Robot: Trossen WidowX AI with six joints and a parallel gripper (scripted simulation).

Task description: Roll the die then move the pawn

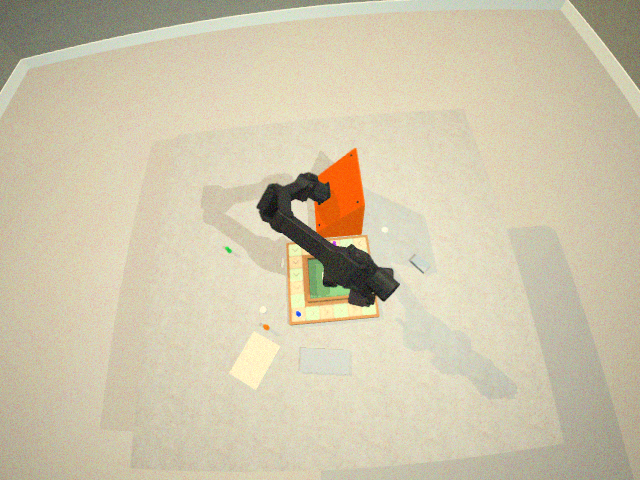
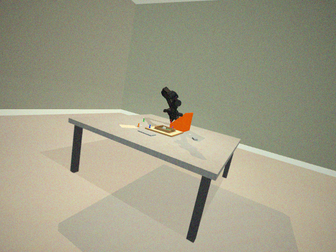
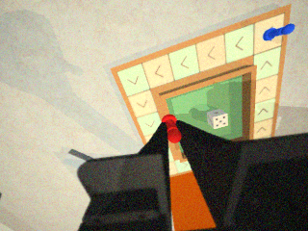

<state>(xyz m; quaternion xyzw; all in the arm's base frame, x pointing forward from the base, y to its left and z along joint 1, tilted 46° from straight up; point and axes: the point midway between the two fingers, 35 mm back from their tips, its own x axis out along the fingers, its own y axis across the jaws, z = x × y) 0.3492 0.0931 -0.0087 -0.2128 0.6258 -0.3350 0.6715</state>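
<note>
The green tray is 110 mm below my gripper tip, 80 mm to the right of it and 70 mm behind it. From my gripper tip the other things lie so: red pawn (10 mm above); white die (90 mm to the right, 90 mm below, 70 mm behind); purple pawn (180 mm behind, 90 mm below, 50 mm to the right).
</note>
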